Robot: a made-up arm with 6 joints. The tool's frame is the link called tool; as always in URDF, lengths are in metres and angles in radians. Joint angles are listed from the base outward.
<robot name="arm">
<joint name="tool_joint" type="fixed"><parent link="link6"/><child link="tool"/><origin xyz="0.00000 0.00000 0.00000"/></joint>
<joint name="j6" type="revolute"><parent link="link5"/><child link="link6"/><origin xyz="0.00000 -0.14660 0.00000"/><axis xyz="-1 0 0"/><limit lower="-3.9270" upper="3.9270"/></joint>
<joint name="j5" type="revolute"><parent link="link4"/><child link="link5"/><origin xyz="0.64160 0.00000 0.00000"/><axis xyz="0 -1 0"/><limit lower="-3.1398" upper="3.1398"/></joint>
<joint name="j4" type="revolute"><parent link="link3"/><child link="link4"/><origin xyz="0.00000 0.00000 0.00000"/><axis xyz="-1 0 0"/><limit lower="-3.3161" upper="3.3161"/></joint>
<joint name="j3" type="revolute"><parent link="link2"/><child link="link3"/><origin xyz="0.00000 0.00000 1.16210"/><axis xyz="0 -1 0"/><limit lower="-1.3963" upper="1.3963"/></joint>
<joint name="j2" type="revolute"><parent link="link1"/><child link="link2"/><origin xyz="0.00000 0.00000 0.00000"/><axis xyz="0 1 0"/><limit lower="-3.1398" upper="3.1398"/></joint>
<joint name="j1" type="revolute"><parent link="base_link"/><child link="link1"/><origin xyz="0.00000 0.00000 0.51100"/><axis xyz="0 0 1"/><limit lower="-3.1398" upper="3.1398"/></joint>
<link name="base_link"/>
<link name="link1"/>
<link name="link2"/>
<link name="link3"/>
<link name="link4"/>
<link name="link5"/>
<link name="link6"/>
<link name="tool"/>
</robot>
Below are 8 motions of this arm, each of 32 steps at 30 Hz.
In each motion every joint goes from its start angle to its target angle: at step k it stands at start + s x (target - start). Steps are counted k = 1, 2, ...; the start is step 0. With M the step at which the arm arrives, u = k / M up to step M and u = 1 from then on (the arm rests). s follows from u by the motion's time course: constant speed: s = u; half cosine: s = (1 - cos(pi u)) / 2; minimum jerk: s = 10 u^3 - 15 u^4 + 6 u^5.
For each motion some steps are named. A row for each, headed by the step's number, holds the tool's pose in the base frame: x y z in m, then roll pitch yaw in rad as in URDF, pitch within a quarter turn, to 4 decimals.
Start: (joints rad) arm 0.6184 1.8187 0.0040 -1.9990 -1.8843 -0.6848
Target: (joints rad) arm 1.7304 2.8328 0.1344 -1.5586 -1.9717 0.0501
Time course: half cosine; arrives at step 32
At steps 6, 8, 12, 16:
6: 0.5453 0.5445 -0.4362 -2.2197 -0.1874 1.8159
8: 0.4677 0.5373 -0.4851 -2.2109 -0.1765 1.8993
12: 0.2772 0.4712 -0.5957 -2.1842 -0.1568 2.1143
16: 0.0991 0.3152 -0.6911 -2.1472 -0.1486 2.3605

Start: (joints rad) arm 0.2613 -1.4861 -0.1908 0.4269 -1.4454 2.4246
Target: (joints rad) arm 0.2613 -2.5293 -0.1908 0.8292 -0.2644 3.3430
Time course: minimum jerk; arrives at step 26
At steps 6, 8, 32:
6: -1.0350 -0.4127 1.1498 -2.5852 -0.0563 -0.1878
8: -1.0928 -0.4256 1.0447 -2.6303 -0.2467 -0.2221
32: -1.1253 -0.4034 -0.0534 -1.2950 -0.9564 -2.5395

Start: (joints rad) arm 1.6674 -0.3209 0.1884 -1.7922 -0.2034 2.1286
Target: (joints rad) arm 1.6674 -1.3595 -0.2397 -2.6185 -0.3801 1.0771
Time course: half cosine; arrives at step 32
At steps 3, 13, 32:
3: -0.0573 0.2315 1.8020 -0.4190 -0.5593 1.9054
13: -0.0550 -0.1808 1.7381 0.0859 -0.8290 2.0131
32: -0.0501 -0.7993 1.3003 0.5703 -1.3506 2.6810

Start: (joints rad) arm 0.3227 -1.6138 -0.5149 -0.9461 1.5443 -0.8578
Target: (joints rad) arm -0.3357 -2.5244 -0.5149 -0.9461 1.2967 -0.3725
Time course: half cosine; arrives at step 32
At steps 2, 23, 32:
2: -0.7027 -0.3203 0.9718 -2.6764 -0.2911 -1.8160
23: -0.8763 0.1039 0.3378 -2.4600 -0.0654 -2.4434
32: -0.8189 0.1949 0.1947 -2.4173 -0.0059 -2.5812

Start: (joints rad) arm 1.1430 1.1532 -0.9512 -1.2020 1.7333 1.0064
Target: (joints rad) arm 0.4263 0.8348 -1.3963 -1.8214 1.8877 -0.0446
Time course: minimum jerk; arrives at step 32
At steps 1, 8, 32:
1: 0.3046 0.5404 0.4996 -1.5010 0.0416 -0.0287
8: 0.3239 0.4988 0.5417 -1.4165 0.0018 -0.1503
32: 0.3087 0.1801 0.8715 -0.6571 -0.4013 -1.1390

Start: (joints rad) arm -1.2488 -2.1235 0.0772 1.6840 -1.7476 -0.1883
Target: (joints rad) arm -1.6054 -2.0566 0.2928 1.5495 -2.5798 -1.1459
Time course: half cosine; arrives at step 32
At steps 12, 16, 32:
12: -0.3088 1.4852 0.3306 1.2196 0.3774 -2.6994
16: -0.2133 1.5211 0.3285 1.4774 0.4673 -2.6160
32: 0.0516 1.5817 0.3222 2.2076 0.6367 -2.3293

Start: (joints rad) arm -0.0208 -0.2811 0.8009 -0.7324 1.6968 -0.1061
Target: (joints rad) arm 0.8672 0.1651 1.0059 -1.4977 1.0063 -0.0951
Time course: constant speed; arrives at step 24
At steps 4, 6, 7, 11, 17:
4: 0.1918 -0.0719 2.1462 2.8304 -0.3256 -2.0875
6: 0.2514 -0.0389 2.1427 2.7835 -0.3619 -1.9202
7: 0.2795 -0.0192 2.1403 2.7596 -0.3781 -1.8354
11: 0.3778 0.0795 2.1264 2.6627 -0.4289 -1.4896
17: 0.4714 0.2761 2.0935 2.5250 -0.4645 -0.9604

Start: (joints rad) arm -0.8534 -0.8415 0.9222 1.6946 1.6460 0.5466
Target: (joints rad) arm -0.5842 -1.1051 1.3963 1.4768 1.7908 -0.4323
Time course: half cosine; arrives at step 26
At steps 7, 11, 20, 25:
7: -0.8467 0.9045 1.8102 2.4432 0.0675 0.6490
11: -0.9920 0.9342 1.6990 2.4918 0.0973 0.7238
20: -1.3057 0.9164 1.3875 2.5963 0.1836 0.8454
25: -1.3737 0.8939 1.3016 2.6195 0.2047 0.8630

